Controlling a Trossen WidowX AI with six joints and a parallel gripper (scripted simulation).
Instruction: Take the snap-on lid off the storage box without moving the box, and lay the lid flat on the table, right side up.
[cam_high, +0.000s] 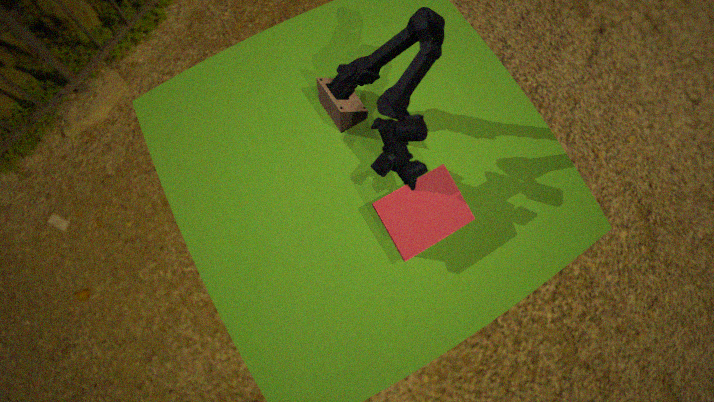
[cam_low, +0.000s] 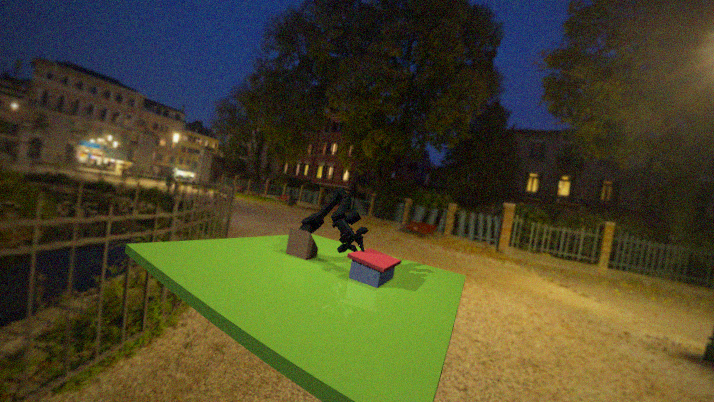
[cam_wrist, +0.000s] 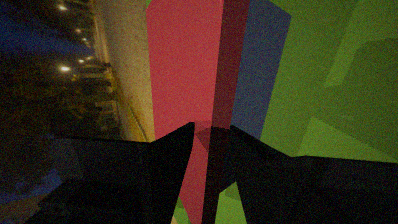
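Right now my gripper tip is 80 mm short of the red lid. Also, from my gripper tip: storage box: 80 mm ahead, 50 mm below.
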